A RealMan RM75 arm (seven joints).
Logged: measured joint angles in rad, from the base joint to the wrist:
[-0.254 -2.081 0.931 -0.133 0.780 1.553 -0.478]
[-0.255 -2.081 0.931 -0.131 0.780 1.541 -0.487]
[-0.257 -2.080 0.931 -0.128 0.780 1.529 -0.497]
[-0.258 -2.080 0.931 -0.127 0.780 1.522 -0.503]
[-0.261 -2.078 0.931 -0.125 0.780 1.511 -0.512]
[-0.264 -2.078 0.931 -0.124 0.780 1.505 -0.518]
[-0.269 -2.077 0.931 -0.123 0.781 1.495 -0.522]
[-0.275 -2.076 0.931 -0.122 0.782 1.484 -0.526]
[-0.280 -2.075 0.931 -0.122 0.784 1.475 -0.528]
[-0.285 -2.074 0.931 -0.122 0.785 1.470 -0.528]
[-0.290 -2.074 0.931 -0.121 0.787 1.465 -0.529]
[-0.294 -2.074 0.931 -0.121 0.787 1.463 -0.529]
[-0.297 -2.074 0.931 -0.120 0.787 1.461 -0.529]
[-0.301 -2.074 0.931 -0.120 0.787 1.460 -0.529]
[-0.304 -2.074 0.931 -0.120 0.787 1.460 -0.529]
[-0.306 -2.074 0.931 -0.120 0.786 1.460 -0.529]
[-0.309 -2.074 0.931 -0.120 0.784 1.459 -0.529]
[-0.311 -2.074 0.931 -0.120 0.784 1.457 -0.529]
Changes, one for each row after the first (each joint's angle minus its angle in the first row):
[-0.001 0.000 0.000 0.002 0.000 -0.012 -0.009]
[-0.003 0.001 0.000 0.005 0.000 -0.024 -0.019]
[-0.004 0.001 0.000 0.006 0.000 -0.031 -0.025]
[-0.007 0.003 0.000 0.008 0.000 -0.042 -0.034]
[-0.010 0.003 0.000 0.009 0.000 -0.048 -0.040]
[-0.015 0.004 0.000 0.010 0.001 -0.058 -0.044]
[-0.021 0.005 0.000 0.011 0.002 -0.069 -0.048]
[-0.026 0.006 0.000 0.011 0.004 -0.078 -0.050]
[-0.031 0.007 0.000 0.011 0.005 -0.083 -0.050]
[-0.036 0.007 0.000 0.012 0.007 -0.088 -0.051]
[-0.040 0.007 0.000 0.012 0.007 -0.090 -0.051]
[-0.043 0.007 0.000 0.013 0.007 -0.092 -0.051]
[-0.047 0.007 0.000 0.013 0.007 -0.093 -0.051]
[-0.050 0.007 0.000 0.013 0.007 -0.093 -0.051]
[-0.052 0.007 0.000 0.013 0.006 -0.093 -0.051]
[-0.055 0.007 0.000 0.013 0.004 -0.094 -0.051]
[-0.057 0.007 0.000 0.013 0.004 -0.096 -0.051]

